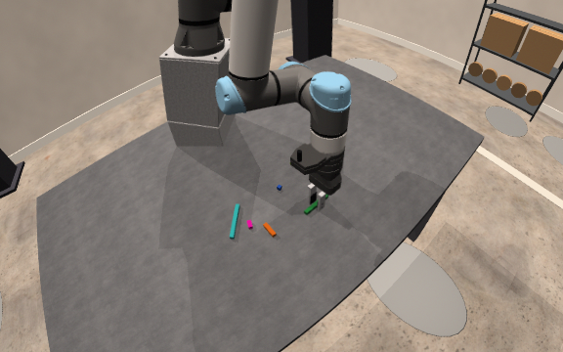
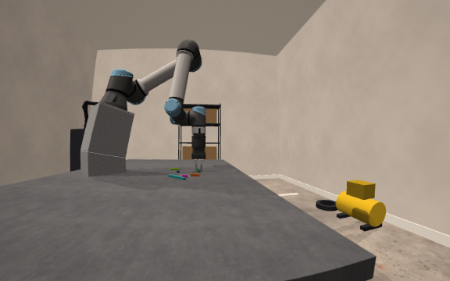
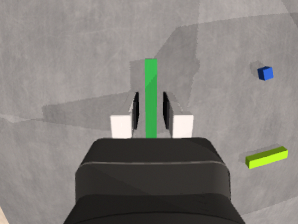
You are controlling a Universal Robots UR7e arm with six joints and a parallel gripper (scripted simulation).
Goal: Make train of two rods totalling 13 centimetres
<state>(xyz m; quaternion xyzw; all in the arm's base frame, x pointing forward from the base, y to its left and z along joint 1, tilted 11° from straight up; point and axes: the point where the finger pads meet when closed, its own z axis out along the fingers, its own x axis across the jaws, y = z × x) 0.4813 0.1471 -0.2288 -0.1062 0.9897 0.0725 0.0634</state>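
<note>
The green rod lies 10 mm below my hand. Also, from my hand: lime rod (140 mm behind, 30 mm to the left, 10 mm below); then small blue rod (100 mm behind, 50 mm to the right, 10 mm below); then orange rod (10 mm ahead, 140 mm to the right, 10 mm below).
</note>
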